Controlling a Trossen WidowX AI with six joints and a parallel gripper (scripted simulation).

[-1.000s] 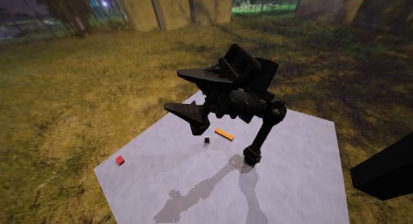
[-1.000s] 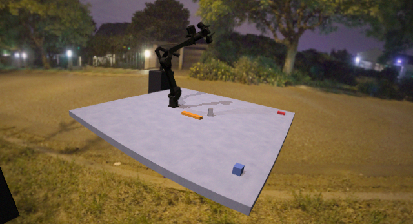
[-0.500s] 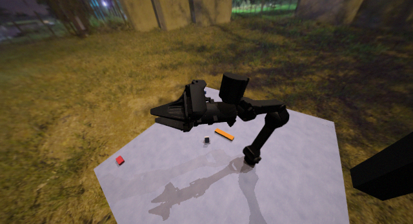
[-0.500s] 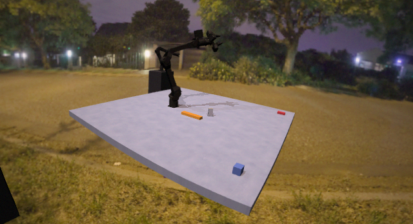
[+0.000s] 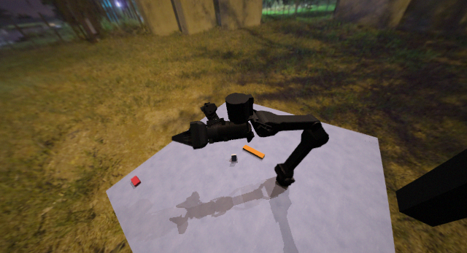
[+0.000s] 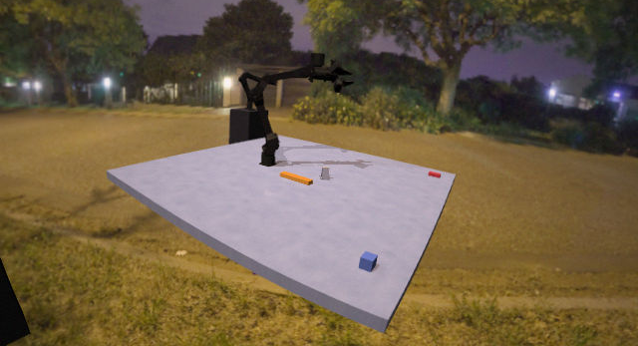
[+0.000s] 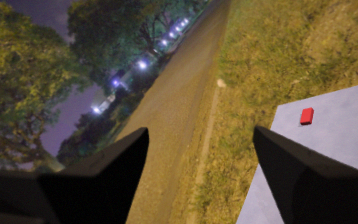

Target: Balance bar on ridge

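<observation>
Right now the orange bar is 5 cm behind my gripper tip, 37 cm to the right of it and 45 cm below it. Also, from my gripper tip: blue cube (46 cm ahead, 79 cm to the right, 45 cm below); red block (46 cm ahead, 21 cm to the left, 45 cm below).
</observation>
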